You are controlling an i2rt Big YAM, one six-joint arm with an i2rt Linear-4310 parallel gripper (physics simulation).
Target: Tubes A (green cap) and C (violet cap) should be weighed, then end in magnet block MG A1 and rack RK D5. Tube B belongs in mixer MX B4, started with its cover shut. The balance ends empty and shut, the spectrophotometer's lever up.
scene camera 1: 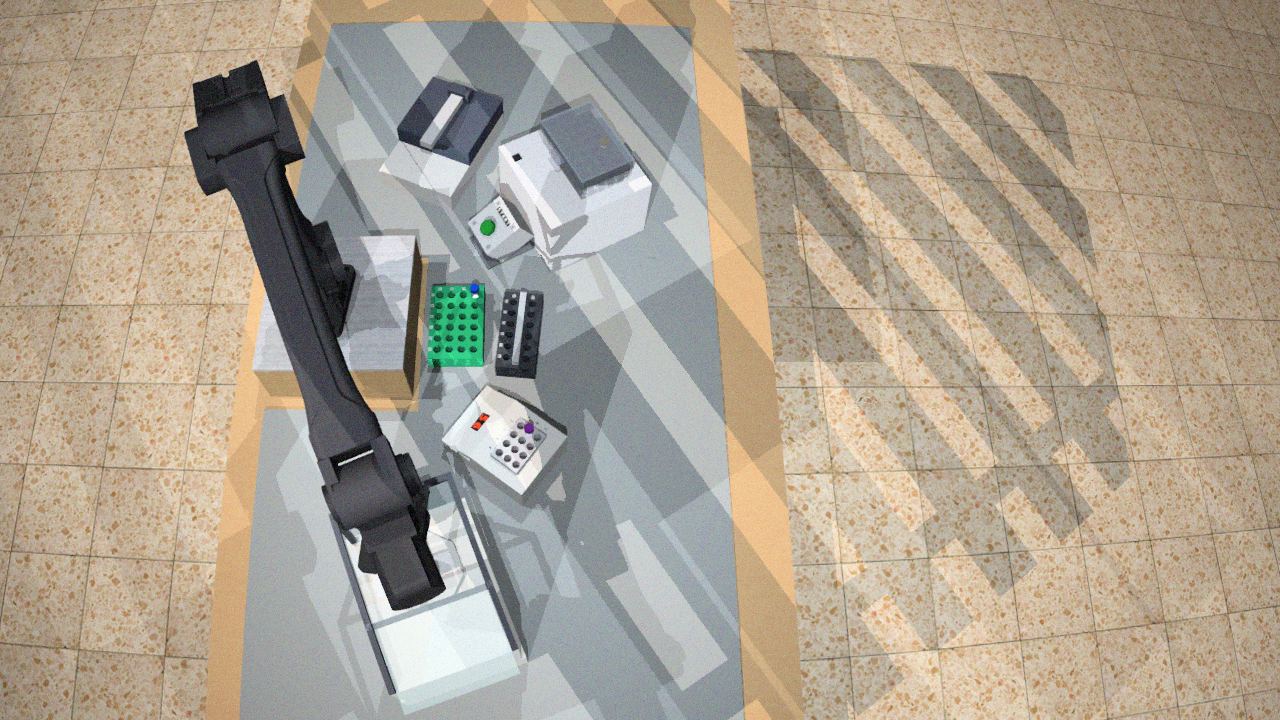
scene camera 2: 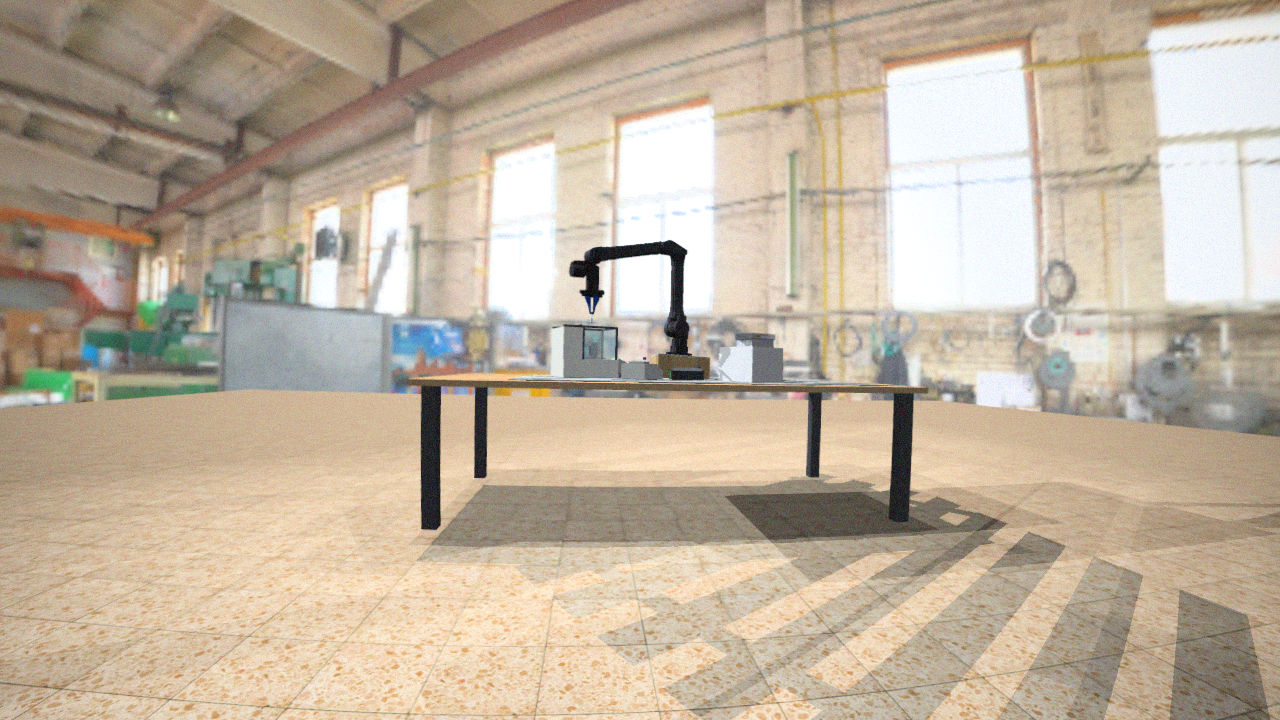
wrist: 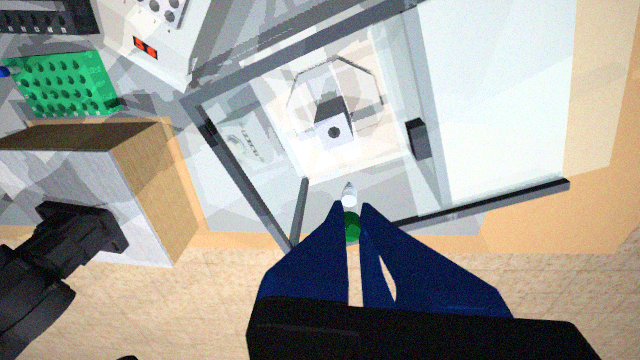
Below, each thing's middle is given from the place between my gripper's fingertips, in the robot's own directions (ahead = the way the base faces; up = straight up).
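The spectrophotometer (scene camera 1: 446,135) is a fair way behind my hand, far to the left of it and a fair way below it. I also see the balance (scene camera 1: 452,538), which is 10 mm ahead of my hand, 40 mm to the right of it and 160 mm below it. Going by their middles, the balance is the nearest to my hand of the things named here.
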